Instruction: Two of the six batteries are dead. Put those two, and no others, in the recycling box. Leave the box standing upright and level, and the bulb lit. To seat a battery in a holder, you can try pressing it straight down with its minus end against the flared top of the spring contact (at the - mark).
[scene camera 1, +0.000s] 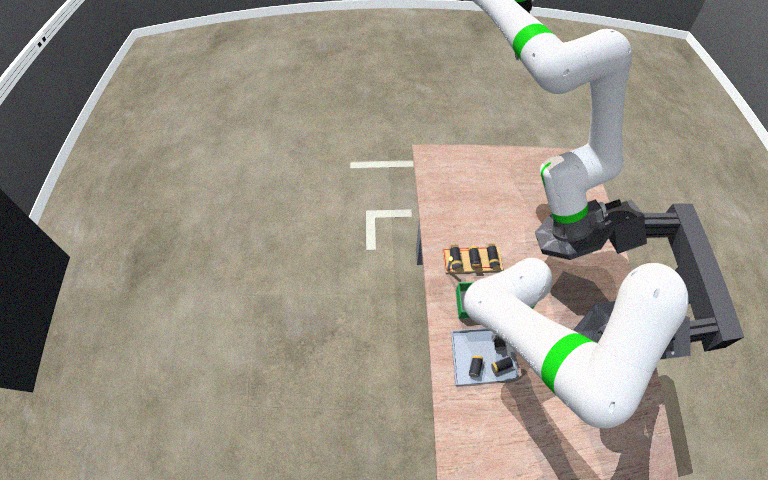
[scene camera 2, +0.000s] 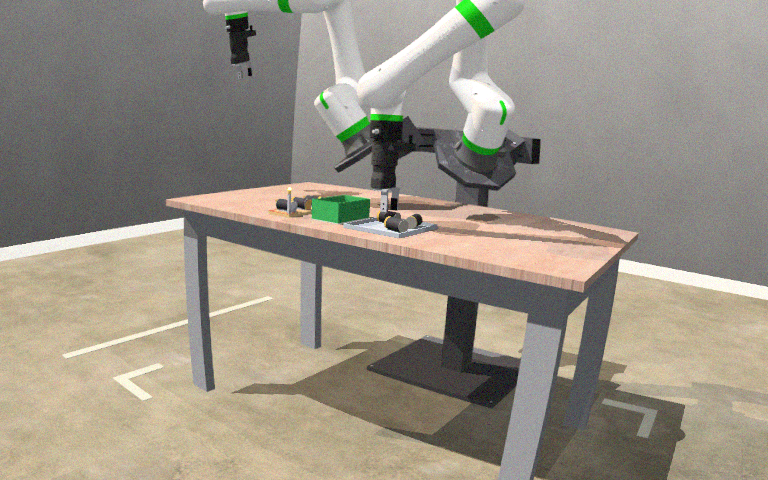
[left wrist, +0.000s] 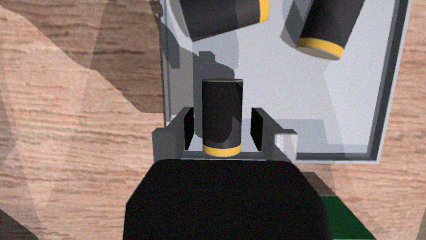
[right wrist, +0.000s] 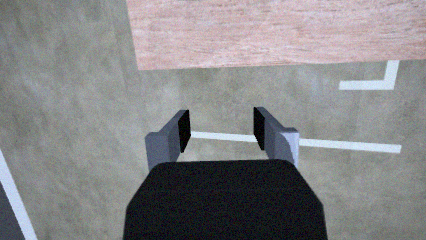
Observation:
The pictures show: the left gripper, the right gripper, a green recycling box, a grey tray and a dark mount.
The left gripper is seen too in the left wrist view.

